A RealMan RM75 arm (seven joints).
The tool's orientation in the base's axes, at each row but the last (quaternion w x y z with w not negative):
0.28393, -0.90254, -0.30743, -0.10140
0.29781, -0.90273, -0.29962, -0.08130
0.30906, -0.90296, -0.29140, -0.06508
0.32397, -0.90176, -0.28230, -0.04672
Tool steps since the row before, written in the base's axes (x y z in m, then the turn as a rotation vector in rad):
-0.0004, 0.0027, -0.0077, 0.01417, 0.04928, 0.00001
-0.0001, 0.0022, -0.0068, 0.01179, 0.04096, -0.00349
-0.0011, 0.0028, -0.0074, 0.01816, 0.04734, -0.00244
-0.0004, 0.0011, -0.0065, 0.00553, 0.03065, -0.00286
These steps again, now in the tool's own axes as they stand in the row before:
-0.0017, 0.0015, 0.0078, 0.03571, -0.02334, 0.02844
-0.0012, 0.0019, 0.0068, 0.02856, -0.01768, 0.02647
-0.0017, 0.0014, 0.0077, 0.03720, -0.01870, 0.02903
-0.0015, 0.0027, 0.0058, 0.01854, -0.01475, 0.02042

